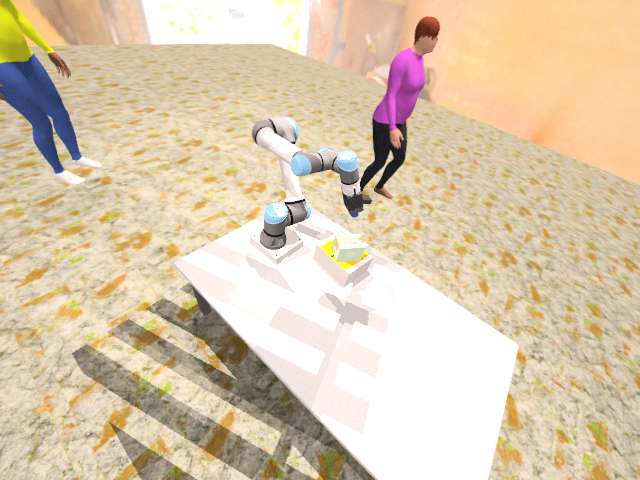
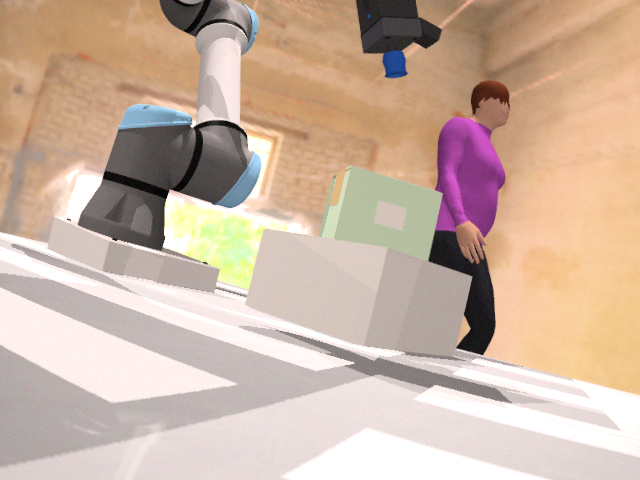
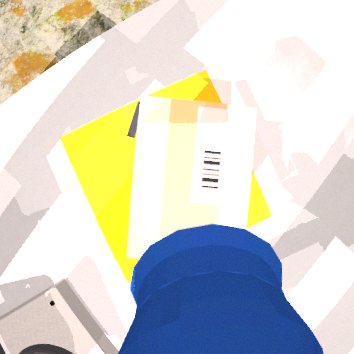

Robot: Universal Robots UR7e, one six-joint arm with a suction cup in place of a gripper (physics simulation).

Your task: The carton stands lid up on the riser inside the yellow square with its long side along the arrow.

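A pale green carton (image 1: 350, 251) (image 2: 356, 217) (image 3: 180, 175) stands upright on the grey-white riser (image 1: 330, 269) (image 2: 315, 281). A barcode label (image 3: 210, 170) and a strip of tape show on its top. The yellow square (image 1: 327, 249) (image 3: 95, 172) shows around the carton, whose sides are turned against the square's edges. A short dark piece of the arrow (image 3: 133, 121) shows beside the carton; the rest is hidden, so I cannot tell the exact alignment. My blue suction cup (image 1: 354, 214) (image 2: 395, 75) (image 3: 207, 250) is open, holds nothing and hangs above the carton, apart from it.
The riser stands on the white table (image 1: 423, 361), near the robot's base plate (image 1: 279, 252) (image 2: 144, 269) (image 3: 35, 312). A person in purple (image 1: 403, 85) (image 2: 467, 173) stands beyond the table. A person in yellow (image 1: 15, 38) stands at the far left. Shadows cross the table.
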